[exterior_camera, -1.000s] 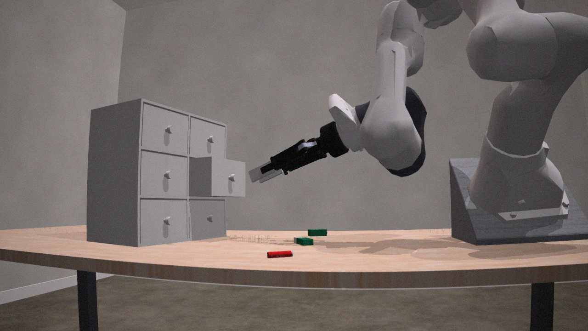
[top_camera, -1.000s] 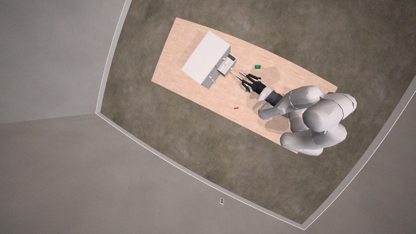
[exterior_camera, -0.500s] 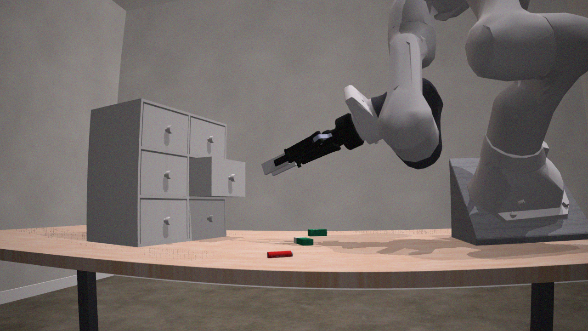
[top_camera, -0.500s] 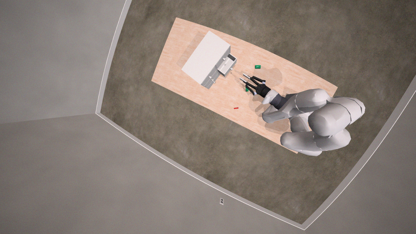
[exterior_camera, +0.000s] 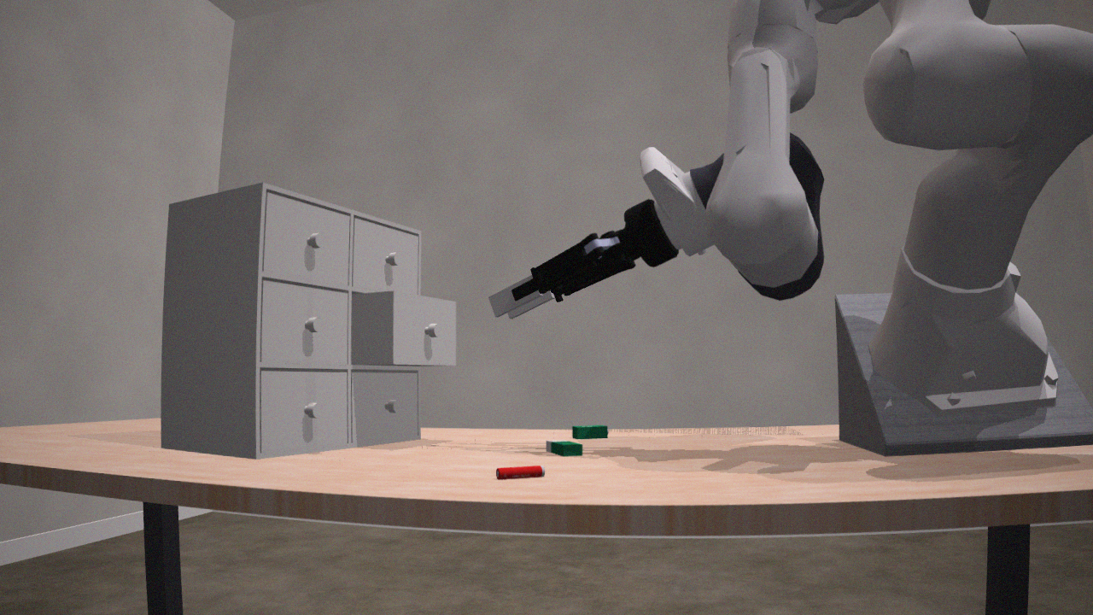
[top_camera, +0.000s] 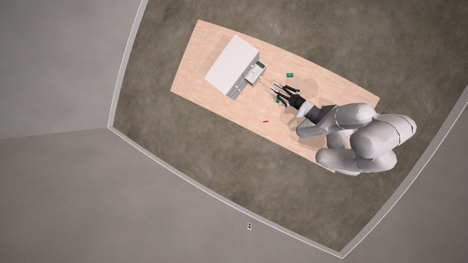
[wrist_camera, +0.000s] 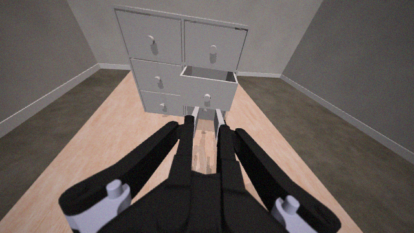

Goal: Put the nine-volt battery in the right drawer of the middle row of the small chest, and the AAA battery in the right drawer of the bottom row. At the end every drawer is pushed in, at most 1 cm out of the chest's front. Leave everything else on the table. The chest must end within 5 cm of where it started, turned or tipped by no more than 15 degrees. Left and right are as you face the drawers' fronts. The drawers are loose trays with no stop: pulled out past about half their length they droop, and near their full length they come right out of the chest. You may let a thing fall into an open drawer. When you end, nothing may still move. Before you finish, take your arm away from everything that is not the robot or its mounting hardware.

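Right now the green nine-volt battery is 60 mm behind my hand, 180 mm to the right of it and 180 mm below it. From my hand the other things lie so: red AAA battery 60 mm behind, 230 mm to the left, 180 mm below.
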